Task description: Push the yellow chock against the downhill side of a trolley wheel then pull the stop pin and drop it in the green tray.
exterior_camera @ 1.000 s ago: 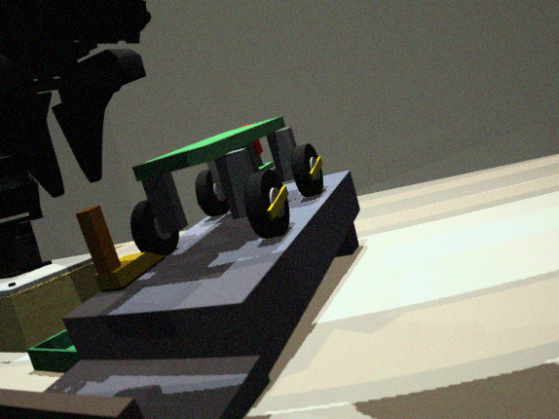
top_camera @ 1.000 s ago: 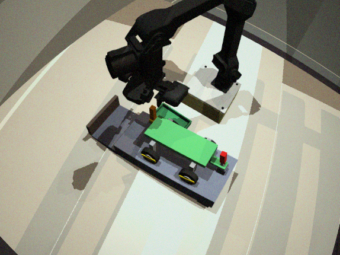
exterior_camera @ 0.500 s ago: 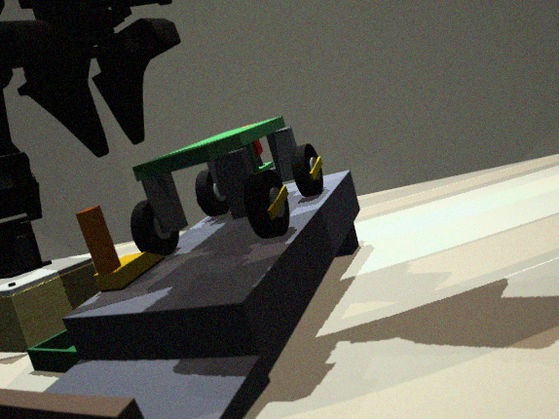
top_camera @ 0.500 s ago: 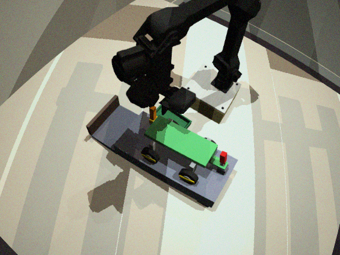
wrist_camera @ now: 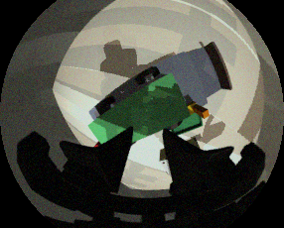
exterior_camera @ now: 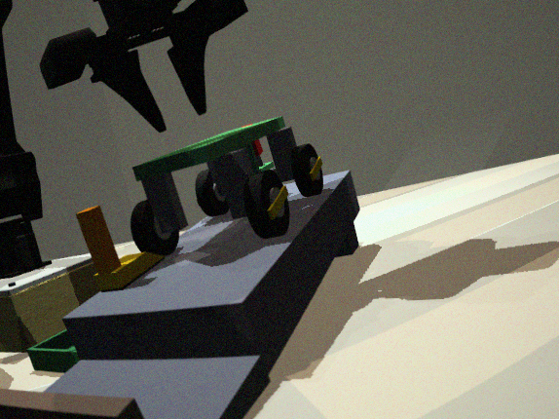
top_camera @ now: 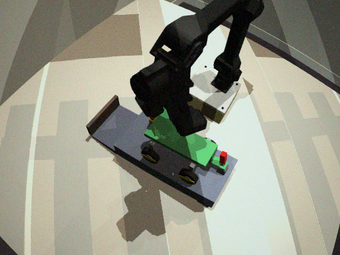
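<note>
Right now the red-headed stop pin is 20 mm behind my gripper tip, 150 mm to the left of it and 40 mm below it. The rest, counted from my gripper tip: trolley 10 mm ahead, 40 mm to the left, 60 mm below; yellow chock 40 mm behind, 70 mm to the right, 90 mm below; ramp 10 mm ahead, 30 mm to the left, 130 mm below.
</note>
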